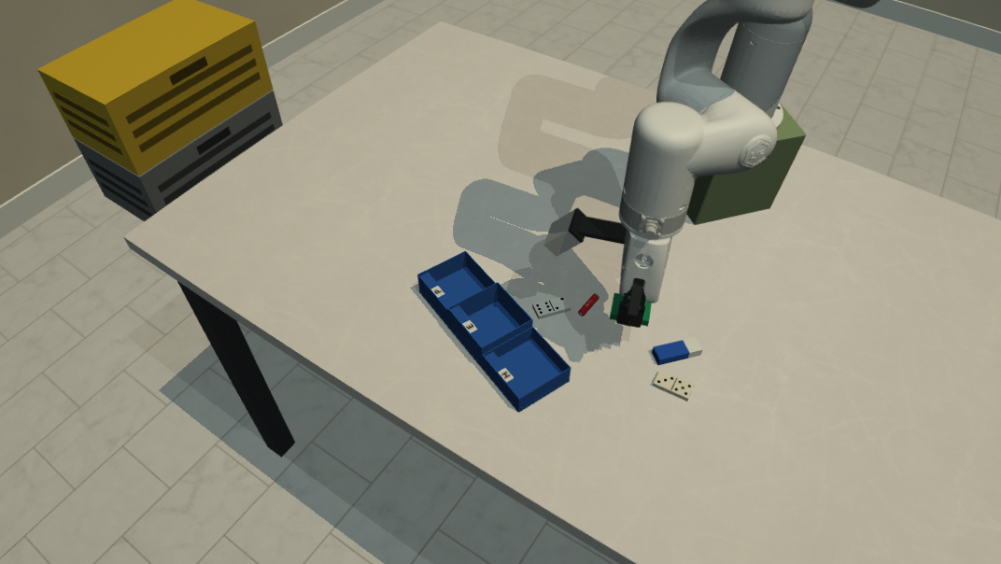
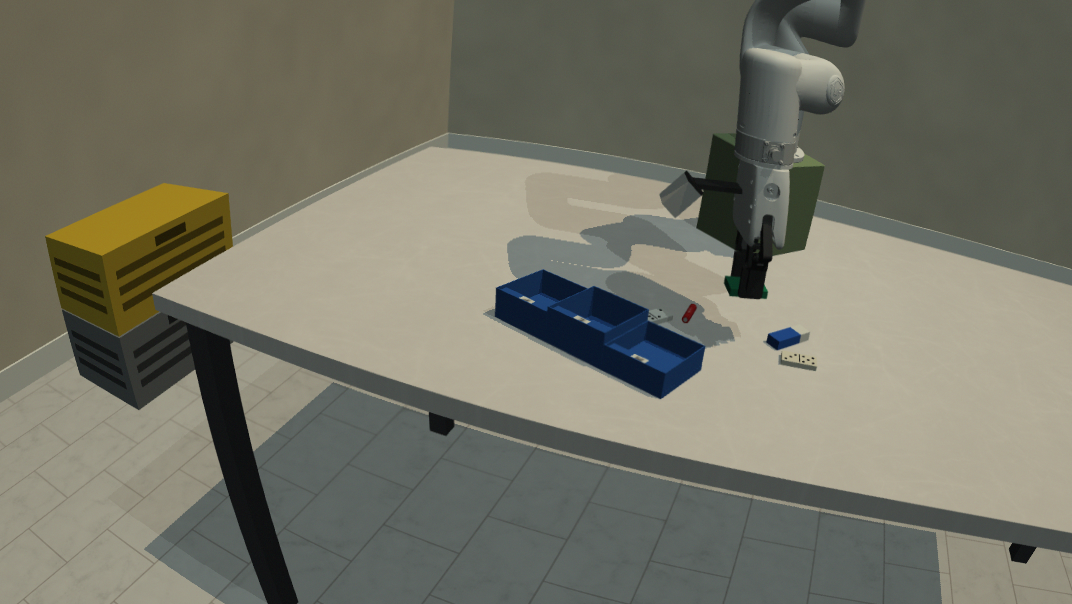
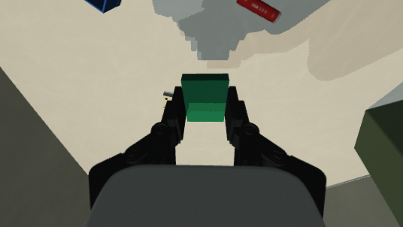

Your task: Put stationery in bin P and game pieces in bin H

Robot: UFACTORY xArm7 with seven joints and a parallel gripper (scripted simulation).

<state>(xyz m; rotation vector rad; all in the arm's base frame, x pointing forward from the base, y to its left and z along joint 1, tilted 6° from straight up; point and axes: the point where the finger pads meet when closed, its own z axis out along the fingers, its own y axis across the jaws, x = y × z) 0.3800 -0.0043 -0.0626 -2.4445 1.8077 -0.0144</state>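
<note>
Right now my hand is 20 mm past the blue-and-white eraser, 80 mm to the right of it and 80 mm above it. From my hand the other things lie so: red cylinder 30 mm behind, 70 mm to the right, 80 mm below; blue three-part bin 90 mm ahead, 170 mm to the right, 60 mm below; green block 20 mm below.
</note>
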